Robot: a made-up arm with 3 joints. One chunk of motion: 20 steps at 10 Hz.
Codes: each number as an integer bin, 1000 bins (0 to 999) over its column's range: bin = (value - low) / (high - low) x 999, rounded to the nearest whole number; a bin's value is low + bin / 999 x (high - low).
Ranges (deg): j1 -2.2..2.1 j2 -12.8..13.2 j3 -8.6..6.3
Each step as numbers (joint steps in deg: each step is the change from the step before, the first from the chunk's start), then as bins.
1 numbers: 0.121 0.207 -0.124
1 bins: 539 500 568
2 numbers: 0.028 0.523 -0.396
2 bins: 518 512 550
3 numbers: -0.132 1.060 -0.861
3 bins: 480 533 519
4 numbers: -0.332 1.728 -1.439
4 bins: 434 558 480
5 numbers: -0.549 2.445 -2.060
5 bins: 384 586 438
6 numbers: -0.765 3.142 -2.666
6 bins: 333 613 398
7 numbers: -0.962 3.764 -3.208
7 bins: 288 636 362
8 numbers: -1.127 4.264 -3.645
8 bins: 249 656 332
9 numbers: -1.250 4.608 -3.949
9 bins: 221 669 312
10 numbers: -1.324 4.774 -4.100
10 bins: 204 675 302
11 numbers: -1.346 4.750 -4.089
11 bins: 198 674 302
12 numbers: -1.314 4.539 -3.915
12 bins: 206 666 314
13 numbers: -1.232 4.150 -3.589
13 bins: 225 651 336
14 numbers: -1.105 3.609 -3.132
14 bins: 254 630 367
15 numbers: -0.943 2.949 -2.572
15 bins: 292 605 404
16 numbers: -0.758 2.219 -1.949
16 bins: 335 577 446
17 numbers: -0.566 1.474 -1.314
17 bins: 380 548 489
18 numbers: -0.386 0.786 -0.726
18 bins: 421 522 528
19 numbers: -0.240 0.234 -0.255
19 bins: 455 501 560
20 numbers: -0.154 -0.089 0.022
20 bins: 475 488 578
